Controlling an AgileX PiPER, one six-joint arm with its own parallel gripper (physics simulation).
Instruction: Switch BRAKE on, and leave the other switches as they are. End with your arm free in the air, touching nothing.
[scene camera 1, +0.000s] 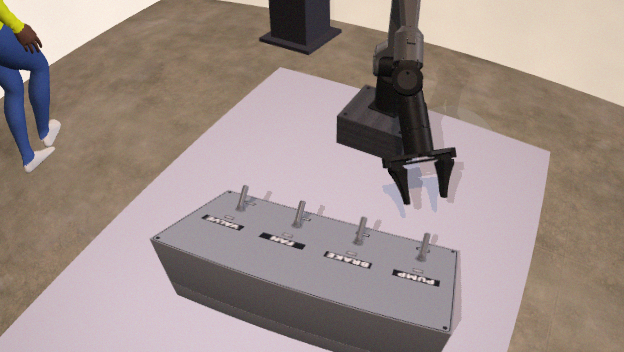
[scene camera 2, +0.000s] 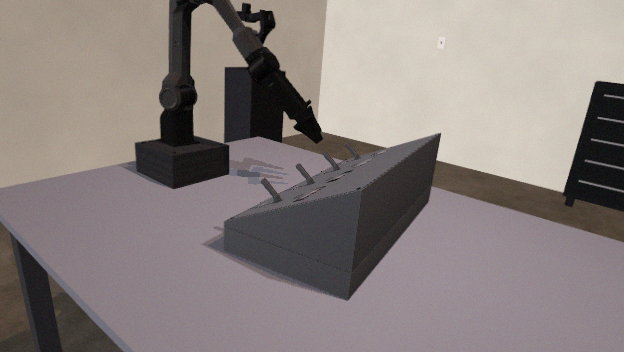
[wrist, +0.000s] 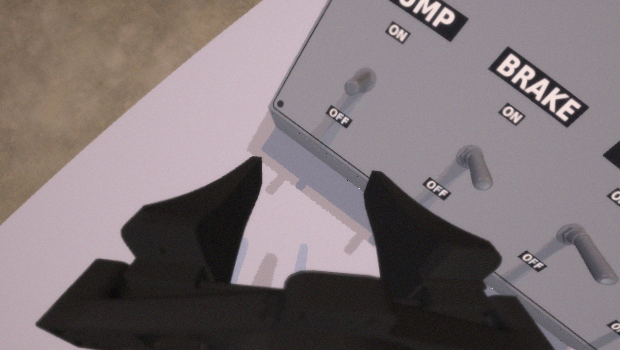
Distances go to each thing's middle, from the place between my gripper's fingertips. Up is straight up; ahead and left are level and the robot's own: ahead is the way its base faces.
Labels:
Right now my hand is 210 mm short of the grey sloped switch box (scene camera 1: 253, 262), 120 mm to the left of it and 50 mm above it.

